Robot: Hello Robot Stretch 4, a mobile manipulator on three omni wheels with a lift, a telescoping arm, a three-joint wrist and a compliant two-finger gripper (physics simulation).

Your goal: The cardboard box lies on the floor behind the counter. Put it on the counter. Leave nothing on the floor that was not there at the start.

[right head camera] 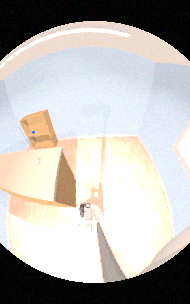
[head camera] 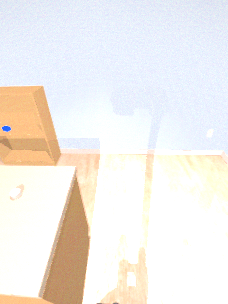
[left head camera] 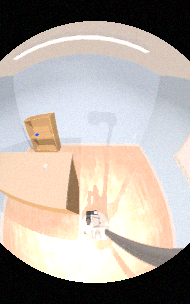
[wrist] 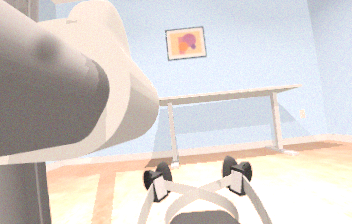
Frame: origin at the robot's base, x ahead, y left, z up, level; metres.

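Where they show: gripper, fingertip midpoint: [right head camera: 82, 226] [left head camera: 88, 234] [wrist: 196, 171].
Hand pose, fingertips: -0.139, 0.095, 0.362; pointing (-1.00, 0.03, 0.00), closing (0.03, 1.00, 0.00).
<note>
After its pixels a point has its place, as x, y, z.
The counter [head camera: 37, 225] {0.391, 0.341, 0.882} [left head camera: 30, 175] {0.413, 0.664, 0.882} [right head camera: 30, 172] {0.410, 0.571, 0.882} stands at the left, with a pale top and a brown end panel facing the passage on its right. A small whitish thing [head camera: 16, 192] {0.537, 0.503, 0.906} [left head camera: 45, 166] {0.525, 0.500, 0.904} [right head camera: 38, 161] {0.538, 0.488, 0.900} lies on its top. The cardboard box does not show in any view. My gripper [wrist: 196, 171] {-0.139, 0.095, 0.362} is open and empty in the wrist view, its two black fingertips well apart. It is on the passage side of the counter, by the folded wrist low in the left and right head camera views.
A wooden shelf unit [head camera: 49, 125] {1.840, 0.907, 0.558} [left head camera: 56, 132] {1.883, 0.907, 0.491} [right head camera: 50, 127] {1.827, 0.907, 0.549} stands by the wall beyond the counter, holding a blue thing [head camera: 6, 128] {1.754, 1.456, 0.562} [left head camera: 37, 134] {1.767, 1.441, 0.539} [right head camera: 33, 132] {1.762, 1.457, 0.531}. The floor passage runs right of the counter to the wall. In the wrist view a pale table [wrist: 235, 94] {-2.149, 0.654, 0.667} stands below a framed picture [wrist: 186, 43] {-2.744, 0.211, 1.519}.
</note>
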